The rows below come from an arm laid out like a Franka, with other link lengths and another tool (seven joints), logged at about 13 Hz.
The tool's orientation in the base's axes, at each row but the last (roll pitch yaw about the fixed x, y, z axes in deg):
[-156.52, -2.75, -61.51]
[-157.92, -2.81, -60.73]
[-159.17, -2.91, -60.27]
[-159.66, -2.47, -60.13]
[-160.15, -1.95, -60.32]
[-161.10, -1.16, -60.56]
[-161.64, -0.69, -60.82]
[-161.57, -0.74, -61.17]
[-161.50, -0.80, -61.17]
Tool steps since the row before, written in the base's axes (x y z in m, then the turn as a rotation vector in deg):
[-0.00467, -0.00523, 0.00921, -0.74, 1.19, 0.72]
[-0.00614, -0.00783, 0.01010, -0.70, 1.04, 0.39]
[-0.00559, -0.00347, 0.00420, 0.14, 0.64, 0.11]
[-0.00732, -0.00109, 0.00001, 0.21, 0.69, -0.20]
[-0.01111, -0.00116, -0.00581, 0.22, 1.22, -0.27]
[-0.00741, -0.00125, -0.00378, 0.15, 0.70, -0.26]
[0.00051, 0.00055, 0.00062, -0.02, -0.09, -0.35]
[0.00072, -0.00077, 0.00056, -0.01, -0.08, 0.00]
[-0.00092, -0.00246, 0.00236, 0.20, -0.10, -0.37]
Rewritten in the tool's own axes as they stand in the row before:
[0.00281, 0.00243, -0.01096, -1.36, -0.24, -0.75]
[0.00432, 0.00479, -0.01263, -1.23, -0.07, -0.46]
[0.00045, 0.00466, -0.00625, -0.48, -0.46, 0.03]
[-0.00270, 0.00642, -0.00251, -0.50, -0.43, 0.35]
[-0.00469, 0.01154, 0.00185, -0.96, -0.67, 0.49]
[-0.00263, 0.00789, 0.00124, -0.54, -0.37, 0.39]
[-0.00022, -0.00087, -0.00037, 0.06, 0.17, 0.31]
[0.00103, -0.00042, -0.00044, 0.07, 0.05, -0.01]
[0.00174, 0.00115, -0.00285, 0.18, 0.00, 0.39]

